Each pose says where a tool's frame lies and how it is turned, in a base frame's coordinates. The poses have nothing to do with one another.
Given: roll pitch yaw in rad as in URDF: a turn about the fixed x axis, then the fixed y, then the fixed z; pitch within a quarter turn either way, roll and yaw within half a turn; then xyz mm.
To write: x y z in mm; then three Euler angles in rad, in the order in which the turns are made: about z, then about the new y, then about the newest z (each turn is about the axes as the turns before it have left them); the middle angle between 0 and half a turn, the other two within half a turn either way. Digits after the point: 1 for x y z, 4 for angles.
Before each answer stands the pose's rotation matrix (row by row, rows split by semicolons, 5 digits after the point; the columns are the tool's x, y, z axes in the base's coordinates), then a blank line. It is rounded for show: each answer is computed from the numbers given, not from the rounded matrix.
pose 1, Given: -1.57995, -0.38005, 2.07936, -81.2, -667.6, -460.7
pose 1, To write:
-0.45218 -0.17263 -0.87506; 0.81112 0.32846 -0.48394; 0.37097 -0.92861 -0.00850

-81.2, -667.6, -460.7, -2.6364, 1.5793, -1.9509
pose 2, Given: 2.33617, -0.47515, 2.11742, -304.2, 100.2, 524.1
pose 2, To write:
-0.46222 0.76333 0.45130; 0.75965 0.07830 0.64560; 0.45747 0.64124 -0.61606

-304.2, 100.2, 524.1, 0.9607, 2.2345, 2.1905
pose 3, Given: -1.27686, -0.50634, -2.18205, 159.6, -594.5, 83.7
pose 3, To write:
-0.50189 -0.02913 0.86444; -0.71617 -0.54640 -0.43421; 0.48498 -0.83702 0.25337

159.6, -594.5, 83.7, -0.4655, 1.3146, -2.0959
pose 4, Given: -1.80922, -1.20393, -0.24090, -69.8, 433.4, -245.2
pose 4, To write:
0.34833 0.82451 0.44592; -0.08558 -0.44575 0.89106; 0.93346 -0.34855 -0.08471

-69.8, 433.4, -245.2, 1.1068, 1.6556, -2.7842
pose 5, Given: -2.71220, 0.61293, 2.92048, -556.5, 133.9, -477.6
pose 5, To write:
-0.79805 0.43307 0.41900; 0.17939 0.83456 -0.52089; -0.57527 -0.34053 -0.74371

-556.5, 133.9, -477.6, -0.8934, 2.4094, -0.5345
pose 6, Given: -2.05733, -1.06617, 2.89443, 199.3, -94.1, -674.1
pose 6, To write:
-0.46879 -0.63587 -0.61311; 0.11829 0.64266 -0.75696; 0.87536 -0.42738 -0.22606

199.3, -94.1, -674.1, -2.2516, 1.7988, -2.6874
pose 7, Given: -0.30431, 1.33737, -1.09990, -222.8, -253.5, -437.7
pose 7, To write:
0.10494 0.71796 0.68812; -0.20614 0.69262 -0.69122; -0.97288 -0.06931 0.22068

-222.8, -253.5, -437.7, -0.7876, 1.3483, -0.0711
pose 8, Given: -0.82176, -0.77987, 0.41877, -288.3, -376.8, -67.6
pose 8, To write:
0.64957 0.19358 -0.73525; 0.28912 0.83150 0.47436; 0.70319 -0.52070 0.48415

-288.3, -376.8, -67.6, 2.5686, 1.0654, -2.5042
